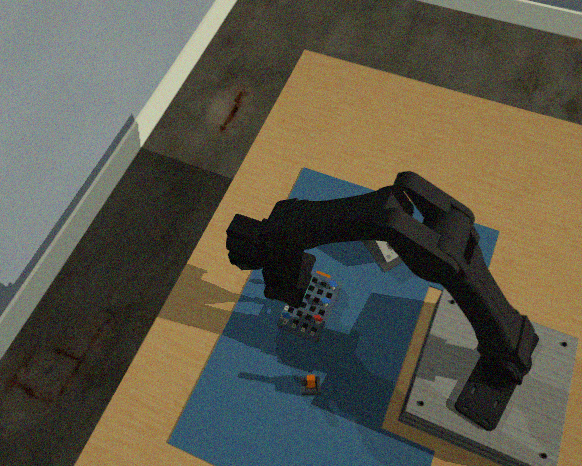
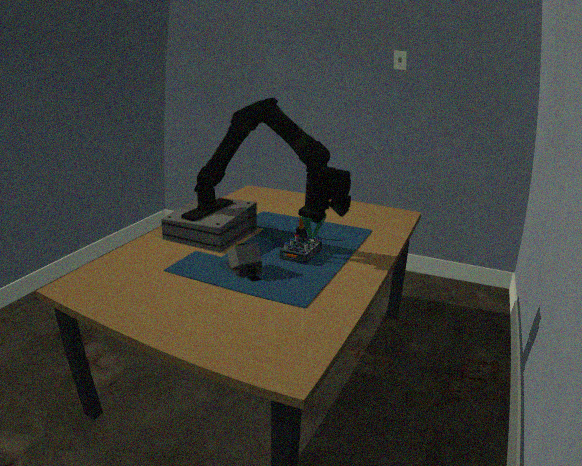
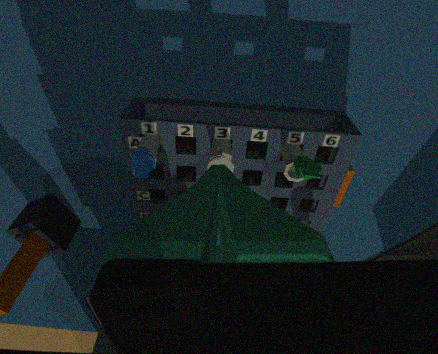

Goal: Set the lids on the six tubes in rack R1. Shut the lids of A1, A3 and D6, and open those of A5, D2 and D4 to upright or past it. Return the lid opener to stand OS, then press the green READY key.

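Note:
My gripper (image 2: 312,236) (image 3: 218,176) is shut and empty. Its green fingertips are at the white A3 lid (image 3: 220,161), which looks shut and is partly hidden. Rack R1 (image 2: 303,258) (image 3: 250,114) is on the mat. The blue A1 lid (image 1: 286,315) (image 3: 142,163) looks shut. The green A5 lid (image 3: 307,167) is open beside its tube mouth. The red D2 lid (image 1: 318,318) and blue lids at D4 (image 1: 325,301) and D6 (image 1: 332,284) are too small to judge. The orange-handled lid opener (image 1: 310,381) (image 2: 301,223) (image 3: 22,272) is in its dark stand. The READY key's green face does not show.
A tilted grey box (image 1: 385,254) (image 2: 245,256) stands on the blue mat (image 1: 220,410) (image 2: 190,265), beyond the rack's orange-marked end. The arm's grey base block (image 1: 545,400) (image 2: 195,234) is on the wooden table (image 1: 350,110) (image 2: 200,320).

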